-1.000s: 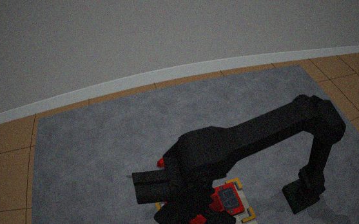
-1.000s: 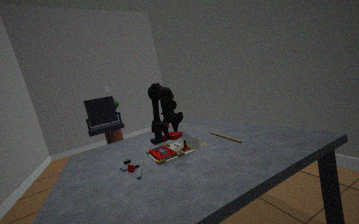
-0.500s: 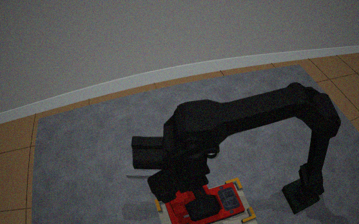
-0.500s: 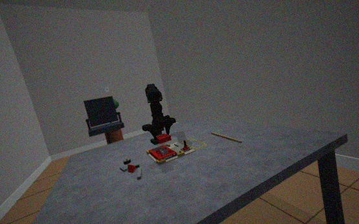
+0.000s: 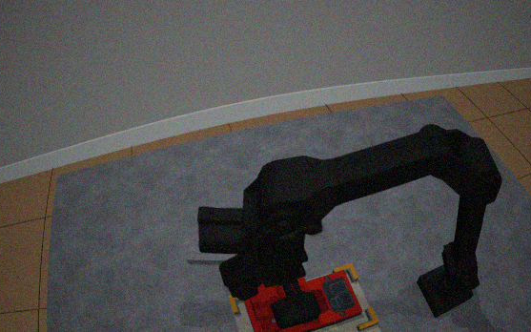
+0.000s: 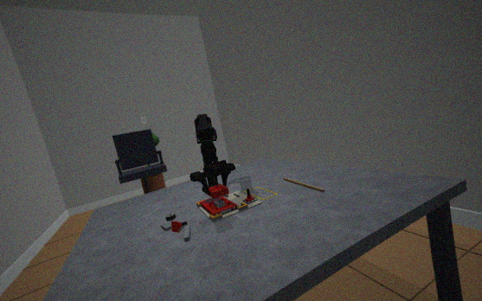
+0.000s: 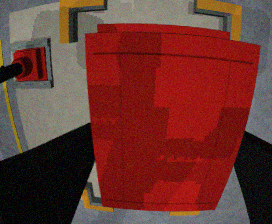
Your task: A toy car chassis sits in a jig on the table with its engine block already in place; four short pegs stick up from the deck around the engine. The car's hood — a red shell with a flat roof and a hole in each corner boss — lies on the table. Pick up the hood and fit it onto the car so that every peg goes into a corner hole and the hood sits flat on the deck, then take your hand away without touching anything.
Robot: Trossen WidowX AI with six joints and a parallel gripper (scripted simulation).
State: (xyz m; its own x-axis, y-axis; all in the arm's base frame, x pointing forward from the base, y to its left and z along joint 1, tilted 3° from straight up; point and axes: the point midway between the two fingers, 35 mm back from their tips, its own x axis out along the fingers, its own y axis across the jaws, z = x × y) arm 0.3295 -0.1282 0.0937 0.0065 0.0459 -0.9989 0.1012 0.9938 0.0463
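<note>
Right now my gripper tip is 7 cm above the grey engine block. Round my gripper tip: grey wheel 15 cm behind, 18 cm to the right, 8 cm below; red hood right at my gripper tip; white jig 3 cm behind, 4 cm to the left, 8 cm below.
</note>
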